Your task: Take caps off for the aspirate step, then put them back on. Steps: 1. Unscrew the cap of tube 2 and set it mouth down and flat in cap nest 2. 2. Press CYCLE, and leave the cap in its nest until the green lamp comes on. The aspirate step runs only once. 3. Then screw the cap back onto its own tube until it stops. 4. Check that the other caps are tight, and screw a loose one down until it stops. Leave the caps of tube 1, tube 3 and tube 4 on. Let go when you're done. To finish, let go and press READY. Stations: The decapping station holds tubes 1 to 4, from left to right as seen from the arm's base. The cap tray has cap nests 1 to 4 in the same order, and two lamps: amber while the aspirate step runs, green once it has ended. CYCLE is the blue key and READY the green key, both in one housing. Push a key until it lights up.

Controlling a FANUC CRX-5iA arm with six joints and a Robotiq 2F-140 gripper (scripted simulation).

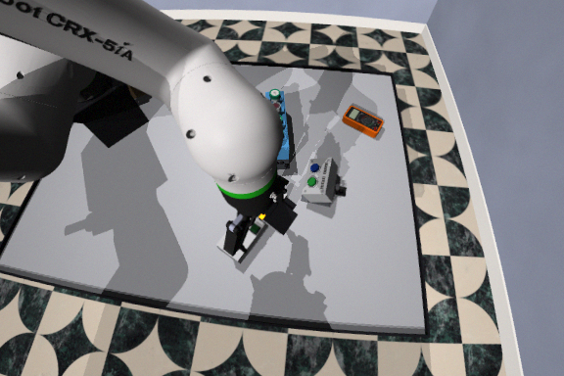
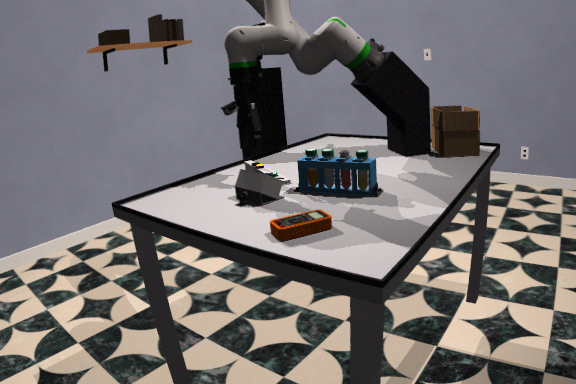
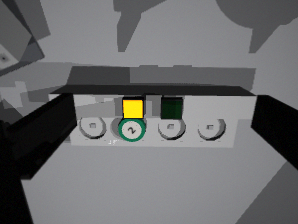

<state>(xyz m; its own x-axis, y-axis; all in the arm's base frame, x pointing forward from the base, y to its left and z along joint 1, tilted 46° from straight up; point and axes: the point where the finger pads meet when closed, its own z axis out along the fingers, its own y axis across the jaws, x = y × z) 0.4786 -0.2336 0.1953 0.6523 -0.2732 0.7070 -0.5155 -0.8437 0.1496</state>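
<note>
The cap is 90 mm below my hand, 60 mm to the left of it and 20 mm behind it. Round my hand: green ready key (140 mm ahead, 120 mm to the left, 40 mm below); then blue cycle key (160 mm to the left, 150 mm ahead, 40 mm below); then key housing (160 mm ahead, 140 mm to the left, 50 mm below).
</note>
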